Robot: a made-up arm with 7 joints.
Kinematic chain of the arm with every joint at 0, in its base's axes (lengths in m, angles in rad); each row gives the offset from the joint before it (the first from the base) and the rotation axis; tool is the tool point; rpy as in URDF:
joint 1: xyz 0 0 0.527 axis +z
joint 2: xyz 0 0 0 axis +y
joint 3: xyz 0 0 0.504 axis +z
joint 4: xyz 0.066 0 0 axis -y
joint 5: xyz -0.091 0 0.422 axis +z
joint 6: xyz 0 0 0 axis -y
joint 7: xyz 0.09 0 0 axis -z
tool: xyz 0 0 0 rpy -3.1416 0 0
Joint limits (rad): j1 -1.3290..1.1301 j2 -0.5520..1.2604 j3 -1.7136..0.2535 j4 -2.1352..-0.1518 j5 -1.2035..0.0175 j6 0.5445..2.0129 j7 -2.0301..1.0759
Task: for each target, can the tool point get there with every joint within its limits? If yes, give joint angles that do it. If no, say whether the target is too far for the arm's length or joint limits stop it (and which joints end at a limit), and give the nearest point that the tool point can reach.
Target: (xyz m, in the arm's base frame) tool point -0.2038 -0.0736 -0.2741
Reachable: no: joint limits stop it (at a limit: joint 1, joint 2, joint 4) | nearest point -0.0355 -0.4365 0.1387 | short by 0.575 m
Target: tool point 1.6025 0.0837 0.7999
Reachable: no: too far | nearest point 1.0135 0.0529 0.7028 | short by 0.598 m
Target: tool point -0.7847 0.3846 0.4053
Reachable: no: joint limits stop it (at a limit: joint 1, joint 2, joint 3, joint 4, joint 5) | nearest point -0.5413 0.1515 0.7138 | short by 0.457 m
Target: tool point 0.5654 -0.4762 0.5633
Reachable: yes | joints -0.3136 0.6878 -0.4873 -1.7848 -0.3880 1.2951 -0.0061
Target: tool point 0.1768 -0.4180 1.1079
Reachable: yes | joints -0.4762 -0.2983 -0.5197 -1.8303 -0.2099 1.4781 -0.1799
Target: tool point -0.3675 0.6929 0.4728
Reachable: no: joint limits stop it (at a limit: joint 1, joint 3, joint 4, joint 5, joint 6) | nearest point 0.1042 0.6242 0.4568 | short by 0.477 m
